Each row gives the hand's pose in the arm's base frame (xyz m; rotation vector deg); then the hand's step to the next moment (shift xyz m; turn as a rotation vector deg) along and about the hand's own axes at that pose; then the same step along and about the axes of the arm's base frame.
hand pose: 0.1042 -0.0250 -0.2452 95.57 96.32 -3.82
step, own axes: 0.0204 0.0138 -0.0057 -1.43 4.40 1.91
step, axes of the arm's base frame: 0.0122 0.0221 -0.0004 4.55 -1.55 1.40
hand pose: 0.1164 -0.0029 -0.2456 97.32 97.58 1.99
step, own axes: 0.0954 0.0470 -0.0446 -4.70 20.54 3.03
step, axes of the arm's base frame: 0.0306 0.1105 0.0125 18.58 -2.82 10.01
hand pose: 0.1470 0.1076 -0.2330 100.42 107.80 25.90
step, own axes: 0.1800 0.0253 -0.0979 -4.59 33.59 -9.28
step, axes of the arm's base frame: -0.0405 0.1911 0.0667 22.03 -0.02 27.39
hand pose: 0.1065 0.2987 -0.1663 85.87 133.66 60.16
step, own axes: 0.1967 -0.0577 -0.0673 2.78 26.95 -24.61
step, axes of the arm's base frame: -0.1691 0.1222 0.0551 6.12 -2.48 36.00
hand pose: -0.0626 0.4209 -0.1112 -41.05 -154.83 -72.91
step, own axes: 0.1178 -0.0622 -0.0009 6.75 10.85 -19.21
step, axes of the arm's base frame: -0.1321 0.0101 -0.0137 -3.77 -5.78 22.02
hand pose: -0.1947 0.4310 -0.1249 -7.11 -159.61 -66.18
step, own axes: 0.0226 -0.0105 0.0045 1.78 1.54 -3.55
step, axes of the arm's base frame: -0.0240 -0.0036 -0.0072 -1.28 -1.38 3.82
